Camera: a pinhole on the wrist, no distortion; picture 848 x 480 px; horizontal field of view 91.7 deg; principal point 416.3 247.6 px. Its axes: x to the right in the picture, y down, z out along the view. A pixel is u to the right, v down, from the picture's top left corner.
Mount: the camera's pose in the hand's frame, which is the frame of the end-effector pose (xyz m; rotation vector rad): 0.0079 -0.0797 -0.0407 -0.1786 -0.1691 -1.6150
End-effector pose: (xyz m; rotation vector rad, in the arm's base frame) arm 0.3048 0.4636 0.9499 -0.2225 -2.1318 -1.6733
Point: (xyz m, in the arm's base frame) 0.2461 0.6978 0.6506
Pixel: 728 103
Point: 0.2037 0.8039 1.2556
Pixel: 89 393
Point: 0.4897 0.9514 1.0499
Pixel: 216 76
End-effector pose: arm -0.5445 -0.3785 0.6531 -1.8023 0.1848 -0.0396
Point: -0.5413 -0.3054 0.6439
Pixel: 272 187
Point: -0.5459 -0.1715 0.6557
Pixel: 458 176
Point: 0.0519 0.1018 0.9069
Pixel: outside the picture
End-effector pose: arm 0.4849 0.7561 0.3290 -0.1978 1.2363 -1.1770
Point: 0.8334 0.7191 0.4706
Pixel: 343 128
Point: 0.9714 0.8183 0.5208
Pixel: 307 48
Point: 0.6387 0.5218 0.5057
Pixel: 578 307
